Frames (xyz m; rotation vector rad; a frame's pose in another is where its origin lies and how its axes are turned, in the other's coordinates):
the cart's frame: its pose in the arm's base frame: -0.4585 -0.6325 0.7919 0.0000 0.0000 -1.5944
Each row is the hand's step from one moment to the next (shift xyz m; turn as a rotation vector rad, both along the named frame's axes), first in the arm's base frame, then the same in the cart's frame.
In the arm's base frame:
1: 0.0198 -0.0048 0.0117 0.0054 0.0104 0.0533
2: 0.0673 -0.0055 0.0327 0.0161 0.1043 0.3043
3: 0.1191 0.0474 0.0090 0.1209 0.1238 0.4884
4: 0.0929 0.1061 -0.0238 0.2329 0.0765 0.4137
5: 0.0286 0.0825 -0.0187 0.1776 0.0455 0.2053
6: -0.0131 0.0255 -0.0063 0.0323 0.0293 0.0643
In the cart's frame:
1: 0.0043 0.0199 0.0117 -0.0105 0.0052 0.0533
2: 0.0039 0.0674 0.0327 -0.1047 0.0136 0.3043
3: -0.0502 0.1179 0.0090 -0.1266 0.1179 0.4884
4: -0.1083 0.0904 -0.0238 -0.0820 0.2310 0.4137
5: -0.0832 0.0266 -0.0187 -0.0497 0.1765 0.2053
6: -0.0252 -0.0137 -0.0063 -0.0301 0.0316 0.0643

